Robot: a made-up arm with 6 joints.
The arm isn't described. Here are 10 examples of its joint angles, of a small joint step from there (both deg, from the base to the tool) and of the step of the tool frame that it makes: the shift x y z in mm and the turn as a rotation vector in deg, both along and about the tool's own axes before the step.
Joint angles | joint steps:
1: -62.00 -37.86 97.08 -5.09 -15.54 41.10 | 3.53 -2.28 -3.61 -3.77 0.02 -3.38
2: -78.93 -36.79 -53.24 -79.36 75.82 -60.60 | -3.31 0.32 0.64 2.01 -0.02 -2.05
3: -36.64 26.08 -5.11 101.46 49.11 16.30 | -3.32 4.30 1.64 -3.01 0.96 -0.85
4: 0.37 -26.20 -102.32 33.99 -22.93 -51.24 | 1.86 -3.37 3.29 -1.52 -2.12 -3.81
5: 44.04 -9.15 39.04 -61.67 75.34 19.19 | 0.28 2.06 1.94 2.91 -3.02 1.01
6: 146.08 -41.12 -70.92 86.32 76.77 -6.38 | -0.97 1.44 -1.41 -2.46 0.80 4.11
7: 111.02 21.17 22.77 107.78 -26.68 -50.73 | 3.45 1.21 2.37 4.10 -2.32 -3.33
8: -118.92 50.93 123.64 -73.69 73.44 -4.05 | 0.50 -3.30 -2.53 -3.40 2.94 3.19
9: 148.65 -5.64 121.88 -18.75 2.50 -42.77 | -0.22 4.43 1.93 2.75 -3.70 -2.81
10: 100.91 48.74 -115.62 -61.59 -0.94 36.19 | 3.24 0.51 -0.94 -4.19 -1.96 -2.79
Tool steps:
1: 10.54 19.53 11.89 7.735 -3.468 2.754
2: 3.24 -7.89 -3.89 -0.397 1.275 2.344
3: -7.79 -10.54 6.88 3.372 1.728 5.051
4: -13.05 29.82 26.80 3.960 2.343 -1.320
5: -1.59 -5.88 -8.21 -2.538 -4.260 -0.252
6: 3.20 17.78 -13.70 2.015 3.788 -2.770
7: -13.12 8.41 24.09 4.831 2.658 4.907
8: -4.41 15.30 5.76 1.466 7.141 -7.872
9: -0.77 -8.91 9.96 -6.028 0.949 5.984
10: -14.05 1.58 7.02 2.756 -4.267 3.040
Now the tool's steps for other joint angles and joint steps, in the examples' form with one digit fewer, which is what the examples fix.
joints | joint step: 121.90 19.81 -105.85 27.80 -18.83 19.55 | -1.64 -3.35 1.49 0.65 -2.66 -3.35
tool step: -9.2 -16.9 0.5 -2.70 -1.07 4.86
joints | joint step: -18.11 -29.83 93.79 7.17 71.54 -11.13 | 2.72 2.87 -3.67 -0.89 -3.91 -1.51
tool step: 9.3 6.8 7.4 -3.15 -1.29 5.07
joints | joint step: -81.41 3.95 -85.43 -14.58 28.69 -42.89 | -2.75 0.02 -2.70 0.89 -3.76 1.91
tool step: 22.5 -12.8 3.1 -1.34 7.21 5.82
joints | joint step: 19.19 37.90 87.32 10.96 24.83 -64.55 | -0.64 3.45 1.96 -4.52 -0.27 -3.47
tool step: 4.3 14.3 12.7 1.42 -2.44 -0.95
